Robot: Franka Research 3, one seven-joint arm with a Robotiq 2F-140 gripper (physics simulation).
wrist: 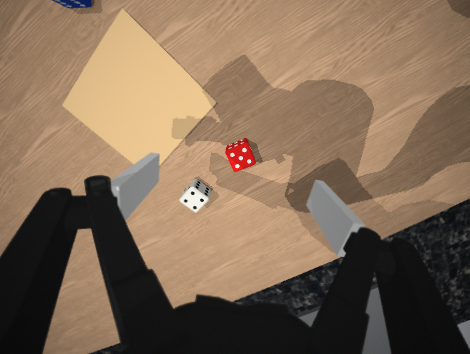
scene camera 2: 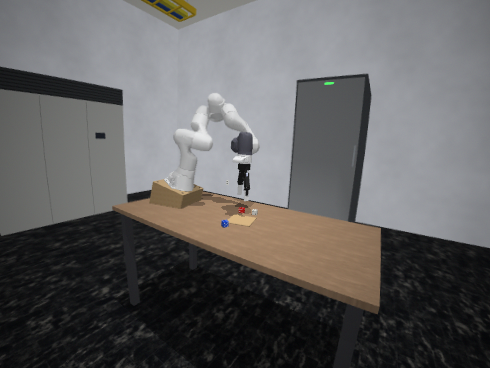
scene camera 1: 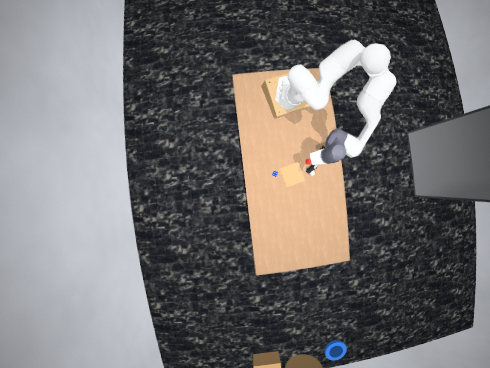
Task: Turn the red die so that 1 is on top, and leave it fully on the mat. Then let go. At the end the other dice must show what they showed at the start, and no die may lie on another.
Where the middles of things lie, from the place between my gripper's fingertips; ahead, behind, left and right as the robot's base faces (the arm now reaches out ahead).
Labels:
My gripper is now 110 mm to the left of the tan mat (wrist: 132, 93), 100 mm above it and 80 mm short of it.

